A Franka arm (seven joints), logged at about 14 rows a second.
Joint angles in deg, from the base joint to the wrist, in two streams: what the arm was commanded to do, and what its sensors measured. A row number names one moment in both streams.
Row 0, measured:
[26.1, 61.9, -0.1, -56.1, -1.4, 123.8, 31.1]
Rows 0 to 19, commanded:
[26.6, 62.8, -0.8, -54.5, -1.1, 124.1, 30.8]
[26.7, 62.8, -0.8, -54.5, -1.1, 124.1, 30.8]
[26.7, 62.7, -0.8, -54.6, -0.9, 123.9, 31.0]
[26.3, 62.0, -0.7, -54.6, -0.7, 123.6, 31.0]
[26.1, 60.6, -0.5, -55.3, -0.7, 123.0, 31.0]
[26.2, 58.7, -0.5, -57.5, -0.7, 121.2, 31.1]
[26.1, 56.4, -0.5, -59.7, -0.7, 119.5, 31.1]
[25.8, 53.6, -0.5, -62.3, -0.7, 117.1, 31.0]
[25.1, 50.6, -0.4, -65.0, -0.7, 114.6, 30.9]
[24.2, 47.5, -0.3, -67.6, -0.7, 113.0, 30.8]
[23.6, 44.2, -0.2, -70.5, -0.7, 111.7, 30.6]
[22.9, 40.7, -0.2, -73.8, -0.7, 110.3, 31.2]
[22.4, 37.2, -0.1, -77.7, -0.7, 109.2, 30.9]
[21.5, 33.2, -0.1, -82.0, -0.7, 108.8, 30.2]
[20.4, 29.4, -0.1, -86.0, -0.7, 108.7, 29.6]
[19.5, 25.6, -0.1, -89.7, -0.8, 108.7, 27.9]
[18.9, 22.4, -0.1, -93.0, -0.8, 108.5, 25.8]
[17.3, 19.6, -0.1, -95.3, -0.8, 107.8, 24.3]
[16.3, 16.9, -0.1, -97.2, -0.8, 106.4, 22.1]
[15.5, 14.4, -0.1, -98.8, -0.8, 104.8, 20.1]
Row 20, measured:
[17.2, 22.3, -0.4, -90.6, -1.4, 105.6, 24.4]
